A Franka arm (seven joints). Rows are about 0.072 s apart.
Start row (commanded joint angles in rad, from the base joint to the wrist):
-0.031 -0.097 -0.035 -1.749 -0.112 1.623 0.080
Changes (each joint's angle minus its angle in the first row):
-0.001 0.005 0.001 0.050 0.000 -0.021 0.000
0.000 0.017 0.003 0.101 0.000 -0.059 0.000
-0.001 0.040 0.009 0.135 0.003 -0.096 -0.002
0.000 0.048 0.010 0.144 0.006 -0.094 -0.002
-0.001 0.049 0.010 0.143 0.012 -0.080 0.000
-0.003 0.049 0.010 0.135 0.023 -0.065 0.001
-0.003 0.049 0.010 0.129 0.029 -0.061 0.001
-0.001 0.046 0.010 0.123 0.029 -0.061 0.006
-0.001 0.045 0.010 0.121 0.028 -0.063 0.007
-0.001 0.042 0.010 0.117 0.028 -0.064 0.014
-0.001 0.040 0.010 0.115 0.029 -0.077 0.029
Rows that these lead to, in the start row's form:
-0.032 -0.092 -0.034 -1.699 -0.112 1.602 0.080
-0.031 -0.080 -0.032 -1.648 -0.112 1.564 0.080
-0.032 -0.057 -0.026 -1.614 -0.109 1.527 0.078
-0.031 -0.049 -0.025 -1.605 -0.106 1.529 0.078
-0.032 -0.048 -0.025 -1.606 -0.100 1.543 0.080
-0.034 -0.048 -0.025 -1.614 -0.089 1.558 0.081
-0.034 -0.048 -0.025 -1.620 -0.083 1.562 0.081
-0.032 -0.051 -0.025 -1.626 -0.083 1.562 0.086
-0.032 -0.052 -0.025 -1.628 -0.084 1.560 0.087
-0.032 -0.055 -0.025 -1.632 -0.084 1.559 0.094
-0.032 -0.057 -0.025 -1.634 -0.083 1.546 0.109

